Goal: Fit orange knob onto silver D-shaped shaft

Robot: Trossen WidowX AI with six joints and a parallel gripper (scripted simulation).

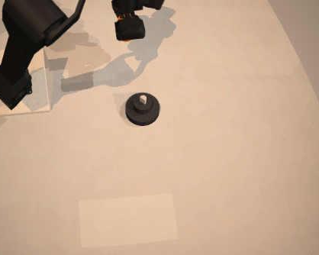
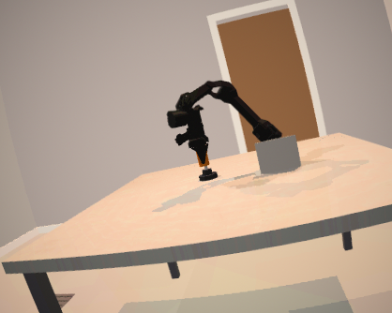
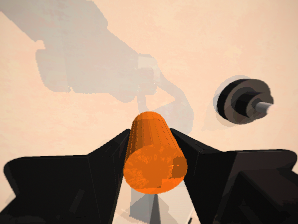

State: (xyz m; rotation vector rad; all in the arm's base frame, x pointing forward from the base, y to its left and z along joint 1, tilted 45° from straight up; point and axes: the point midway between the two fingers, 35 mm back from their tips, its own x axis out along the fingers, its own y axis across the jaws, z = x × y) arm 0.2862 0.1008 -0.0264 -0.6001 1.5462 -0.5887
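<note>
Right now the round pedestal is 18 cm to the right of my gripper tip, 7 cm below it and 2 cm ahead of it. From my gripper tip the other things lie so: orange knob 3 cm above.
</note>
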